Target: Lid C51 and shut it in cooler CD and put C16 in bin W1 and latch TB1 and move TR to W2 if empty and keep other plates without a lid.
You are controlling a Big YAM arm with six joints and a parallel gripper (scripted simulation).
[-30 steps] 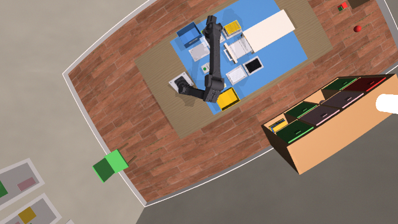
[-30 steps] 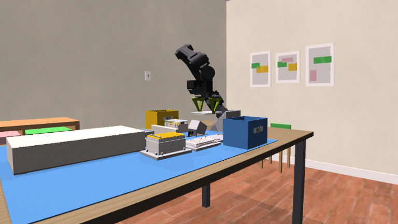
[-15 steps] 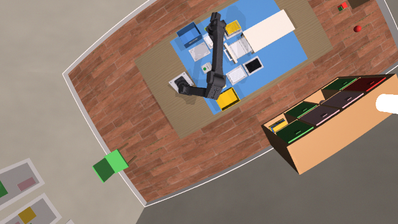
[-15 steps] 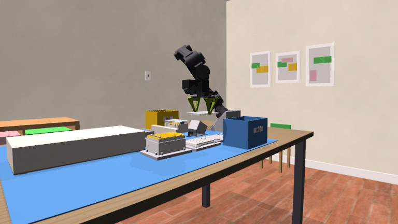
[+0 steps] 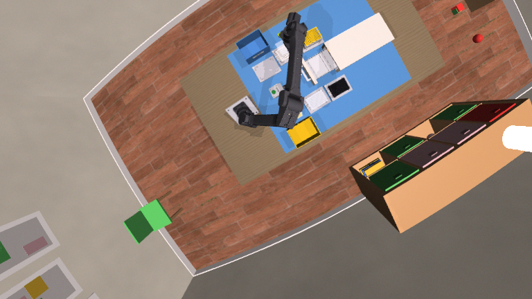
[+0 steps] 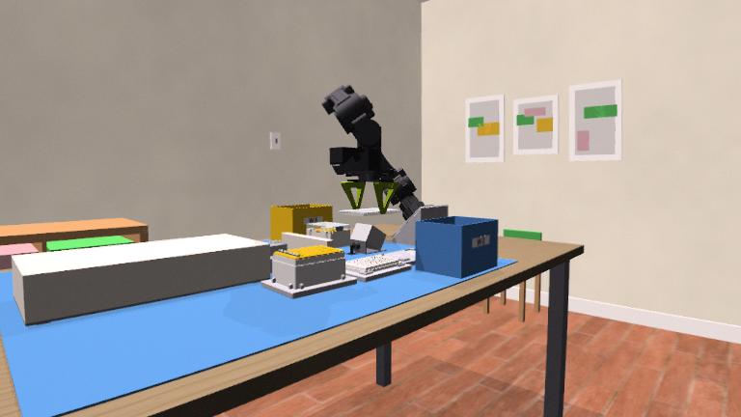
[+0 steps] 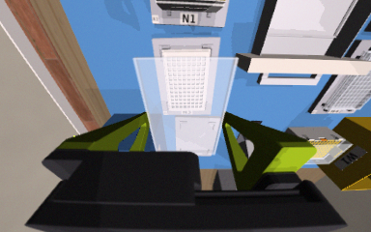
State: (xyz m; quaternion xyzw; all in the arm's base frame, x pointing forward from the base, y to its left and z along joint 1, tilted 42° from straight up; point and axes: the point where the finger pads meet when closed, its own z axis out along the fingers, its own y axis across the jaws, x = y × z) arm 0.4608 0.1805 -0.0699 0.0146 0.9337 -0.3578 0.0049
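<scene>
Now: hand right at the plate lid. Round my hand: tip rack TR: 17 cm ahead, 2 cm to the right, 9 cm below; nest label N1: 10 cm ahead, 1 cm to the right, 14 cm below; white plate: 1 cm behind, 13 cm below.
</scene>
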